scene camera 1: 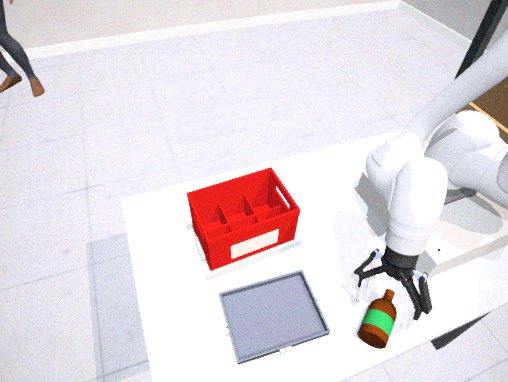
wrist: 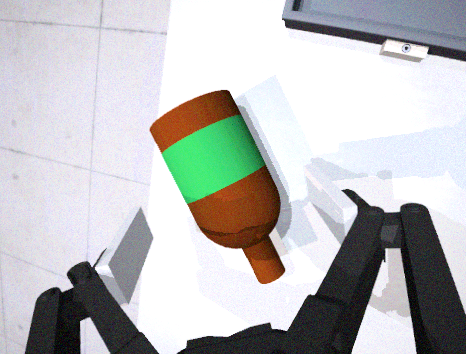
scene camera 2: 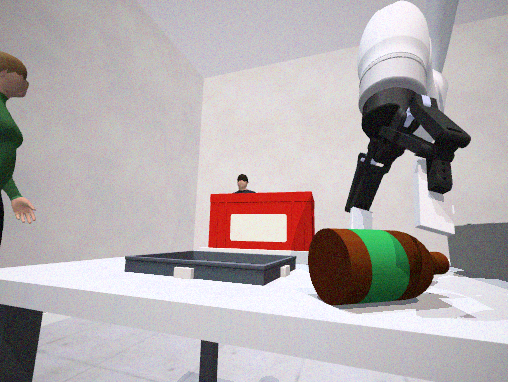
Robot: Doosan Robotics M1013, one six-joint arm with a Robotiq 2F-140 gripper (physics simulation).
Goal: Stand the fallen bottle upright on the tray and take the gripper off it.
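Frame: origin at the arm's base, x down, y ahead, z right, level; millimetres.
Seen in the pictures: gripper, between the fingertips: (scene camera 1: 384, 311) (wrist: 225, 203) (scene camera 2: 387, 246).
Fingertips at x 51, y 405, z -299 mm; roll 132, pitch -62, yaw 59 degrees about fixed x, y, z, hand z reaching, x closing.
Observation:
Offsets run from my fingertips to a thing's top centre. Level surfaces: height alone.
The brown bottle @[dx -18, dy +2, dz +0 mm] (scene camera 1: 378, 322) (scene camera 2: 385, 265) (wrist: 215, 160) with a green band lies on its side on the white table, to the right of the tray in both scene views. In the wrist view its neck points down toward the gripper's base. The shallow grey tray @[dx +30, dy +268, dz +113 mm] (scene camera 1: 272, 317) (scene camera 2: 225, 272) (wrist: 340, 30) holds no bottle. My gripper (scene camera 1: 389, 306) (scene camera 2: 397, 220) (wrist: 225, 203) is open and empty, its fingers spread wide. It is above the neck end of the bottle, with one pad to each side and apart from it.
A red crate @[dx -120, dy +259, dz +388 mm] (scene camera 1: 287, 230) (scene camera 2: 220, 220) with dividers stands on a white base behind the tray. The table @[dx +55 mm] (scene camera 1: 170, 300) (scene camera 2: 100, 290) has its front edge close to the bottle. Small light blocks sit against the tray's sides. People stand beyond the table.

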